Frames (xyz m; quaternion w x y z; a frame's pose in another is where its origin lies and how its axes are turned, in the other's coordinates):
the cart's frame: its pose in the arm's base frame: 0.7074 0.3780 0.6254 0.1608 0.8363 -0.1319 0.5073
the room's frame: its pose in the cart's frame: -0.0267 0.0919 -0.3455 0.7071 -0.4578 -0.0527 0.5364
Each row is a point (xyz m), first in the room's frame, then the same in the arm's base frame.
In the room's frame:
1: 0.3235 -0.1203 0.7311
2: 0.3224 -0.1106 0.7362
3: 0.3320 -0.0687 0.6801
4: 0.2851 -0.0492 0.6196
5: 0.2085 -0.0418 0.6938
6: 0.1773 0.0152 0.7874
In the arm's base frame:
1: 0.3279 -0.3358 0.5252
2: 0.3197 -0.3359 0.5179
3: 0.2790 -0.2867 0.5483
4: 0.2842 -0.2080 0.5516
5: 0.3112 -0.2150 0.4484
6: 0.2731 -0.2474 0.3461

